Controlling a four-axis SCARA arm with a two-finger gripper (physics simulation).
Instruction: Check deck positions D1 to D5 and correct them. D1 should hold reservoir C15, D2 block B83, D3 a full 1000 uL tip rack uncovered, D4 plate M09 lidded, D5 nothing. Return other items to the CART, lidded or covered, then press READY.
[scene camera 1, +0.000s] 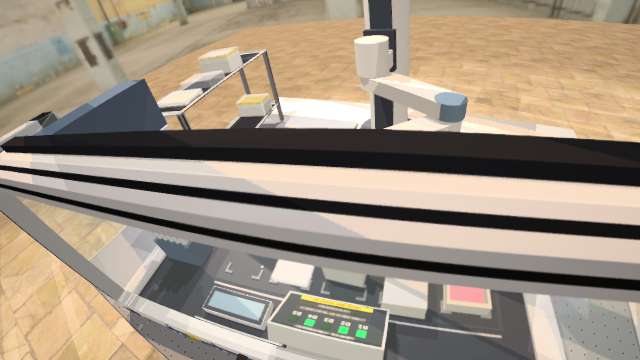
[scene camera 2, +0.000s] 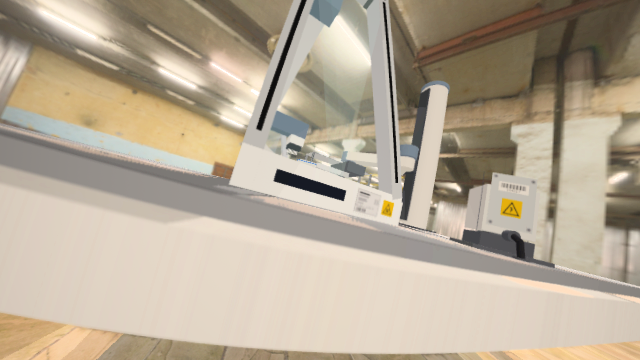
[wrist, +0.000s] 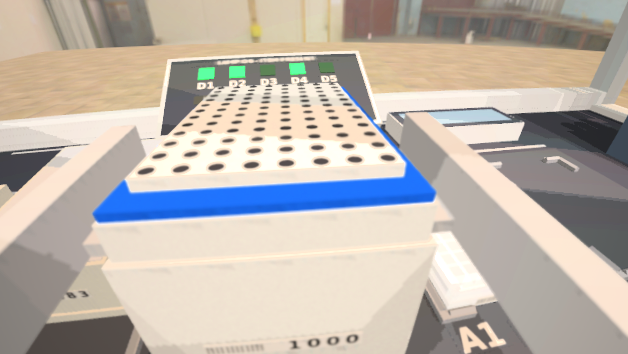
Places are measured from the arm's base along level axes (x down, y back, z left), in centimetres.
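Where they show: gripper, between the fingertips: (scene camera 2: 312, 166) (wrist: 275, 141).
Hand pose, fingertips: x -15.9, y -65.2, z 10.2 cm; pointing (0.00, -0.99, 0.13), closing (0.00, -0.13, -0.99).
Note:
Each offset is from my fingertips to the centre of the thing. "spot": to the spot under its first point.
In the wrist view my gripper (wrist: 275, 141) is shut on the 1000 tip rack {dx +4.0, dy -0.8, dz +0.1 cm} (wrist: 265, 235), one finger along each side. The rack is upright and uncovered, with a blue rim and rows of dark holes. In scene camera 1 the rack (scene camera 1: 345, 277) shows above the D3 corner brackets; the hood bar hides the gripper. Block B83 {dx +6.8, dy -3.1, dz +13.4 cm} (wrist: 100, 286) (scene camera 1: 404, 298) is at D2, beside pink reservoir {dx +7.7, dy +1.7, dz +24.9 cm} (scene camera 1: 467, 294) at D1. White plate (wrist: 457, 267) (scene camera 1: 292, 273) is at D4; its lid is unclear. D5 shows bare brackets (scene camera 1: 259, 274). Lamps D1, D2, D4 are lit; D3, D5 dark.
The lamp panel (wrist: 177, 107) (scene camera 1: 327, 337) and a screen unit (wrist: 470, 116) (scene camera 1: 237, 305) stand along the deck's front. The hood bar (scene camera 1: 320, 202) crosses above the deck. The cart {spot: dx -4.5, dy +61.3, dz -62.8 cm} (scene camera 1: 272, 85) holds several items, including yellow-banded boxes {dx -23.6, dy +39.4, dz -65.6 cm} (scene camera 1: 220, 61) {dx -1.2, dy +52.1, dz -68.3 cm} (scene camera 1: 254, 105). A blue-grey box {spot: dx -32.6, dy -11.6, dz -39.2 cm} (scene camera 1: 115, 107) stands nearby.

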